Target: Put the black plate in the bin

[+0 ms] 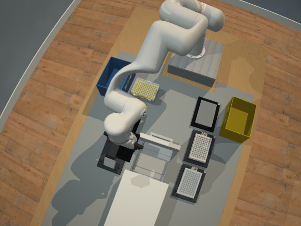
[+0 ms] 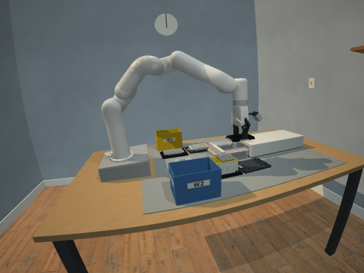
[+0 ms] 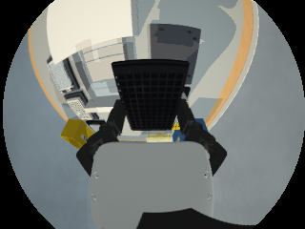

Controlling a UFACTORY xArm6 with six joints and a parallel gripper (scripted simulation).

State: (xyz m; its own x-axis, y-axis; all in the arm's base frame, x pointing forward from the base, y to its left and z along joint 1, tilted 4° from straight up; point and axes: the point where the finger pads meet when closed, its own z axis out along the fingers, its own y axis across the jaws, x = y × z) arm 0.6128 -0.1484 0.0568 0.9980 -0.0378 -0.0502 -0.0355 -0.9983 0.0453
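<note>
The yellow waste bin W1 is 47 cm to the left of my hand, 30 cm behind it and 12 cm below it. Also, from my hand: yellow-topped tip box (14 cm behind, 10 cm below, 7 cm to the right); black plate (1 cm below); work nest N2 (15 cm below, 6 cm to the right, 4 cm ahead).
</note>
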